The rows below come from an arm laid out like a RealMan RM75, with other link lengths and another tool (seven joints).
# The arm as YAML. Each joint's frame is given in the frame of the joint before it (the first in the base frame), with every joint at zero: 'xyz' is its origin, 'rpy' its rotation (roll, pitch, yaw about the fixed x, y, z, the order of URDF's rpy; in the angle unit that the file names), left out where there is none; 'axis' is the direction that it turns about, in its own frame. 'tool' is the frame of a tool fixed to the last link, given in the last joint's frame.
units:
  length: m
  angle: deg
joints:
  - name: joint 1
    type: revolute
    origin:
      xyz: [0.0, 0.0, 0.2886]
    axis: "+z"
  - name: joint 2
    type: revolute
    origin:
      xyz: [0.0, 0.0, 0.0]
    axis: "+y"
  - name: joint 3
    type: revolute
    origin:
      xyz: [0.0, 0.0, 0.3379]
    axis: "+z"
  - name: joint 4
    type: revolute
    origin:
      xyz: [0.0, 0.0, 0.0]
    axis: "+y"
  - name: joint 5
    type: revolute
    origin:
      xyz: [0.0, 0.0, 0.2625]
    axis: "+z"
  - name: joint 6
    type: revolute
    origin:
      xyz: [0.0, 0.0, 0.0]
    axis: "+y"
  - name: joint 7
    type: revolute
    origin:
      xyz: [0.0, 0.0, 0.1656]
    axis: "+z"
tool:
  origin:
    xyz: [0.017, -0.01, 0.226]
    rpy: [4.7, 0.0, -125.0]
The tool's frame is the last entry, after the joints.
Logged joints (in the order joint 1, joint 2, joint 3, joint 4, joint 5, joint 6, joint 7), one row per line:
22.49, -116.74, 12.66, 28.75, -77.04, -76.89, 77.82
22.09, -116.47, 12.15, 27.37, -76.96, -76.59, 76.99
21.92, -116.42, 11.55, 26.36, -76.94, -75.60, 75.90
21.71, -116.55, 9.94, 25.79, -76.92, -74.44, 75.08
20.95, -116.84, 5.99, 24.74, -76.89, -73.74, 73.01
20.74, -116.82, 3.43, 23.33, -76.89, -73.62, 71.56
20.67, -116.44, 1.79, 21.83, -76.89, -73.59, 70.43
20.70, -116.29, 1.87, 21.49, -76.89, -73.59, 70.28
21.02, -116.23, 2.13, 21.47, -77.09, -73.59, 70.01
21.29, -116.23, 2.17, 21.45, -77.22, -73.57, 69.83
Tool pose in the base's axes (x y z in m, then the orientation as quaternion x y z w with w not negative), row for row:
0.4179, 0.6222, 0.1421, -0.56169, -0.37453, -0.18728, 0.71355
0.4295, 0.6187, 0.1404, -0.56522, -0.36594, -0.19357, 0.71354
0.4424, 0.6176, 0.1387, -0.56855, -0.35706, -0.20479, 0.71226
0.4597, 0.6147, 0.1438, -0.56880, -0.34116, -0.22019, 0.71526
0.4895, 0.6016, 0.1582, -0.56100, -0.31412, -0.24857, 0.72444
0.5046, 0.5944, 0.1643, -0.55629, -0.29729, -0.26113, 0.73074
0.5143, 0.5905, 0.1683, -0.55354, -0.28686, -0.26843, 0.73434
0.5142, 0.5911, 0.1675, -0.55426, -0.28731, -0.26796, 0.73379
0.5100, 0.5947, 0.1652, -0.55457, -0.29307, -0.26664, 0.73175
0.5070, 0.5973, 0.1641, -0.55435, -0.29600, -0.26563, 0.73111
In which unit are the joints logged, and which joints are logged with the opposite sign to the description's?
The joints are logged in degrees. Opposite sign: joint 2, joint 3, joint 4.
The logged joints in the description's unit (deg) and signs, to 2 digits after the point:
22.49, 116.74, -12.66, -28.75, -77.04, -76.89, 77.82
22.09, 116.47, -12.15, -27.37, -76.96, -76.59, 76.99
21.92, 116.42, -11.55, -26.36, -76.94, -75.60, 75.90
21.71, 116.55, -9.94, -25.79, -76.92, -74.44, 75.08
20.95, 116.84, -5.99, -24.74, -76.89, -73.74, 73.01
20.74, 116.82, -3.43, -23.33, -76.89, -73.62, 71.56
20.67, 116.44, -1.79, -21.83, -76.89, -73.59, 70.43
20.70, 116.29, -1.87, -21.49, -76.89, -73.59, 70.28
21.02, 116.23, -2.13, -21.47, -77.09, -73.59, 70.01
21.29, 116.23, -2.17, -21.45, -77.22, -73.57, 69.83

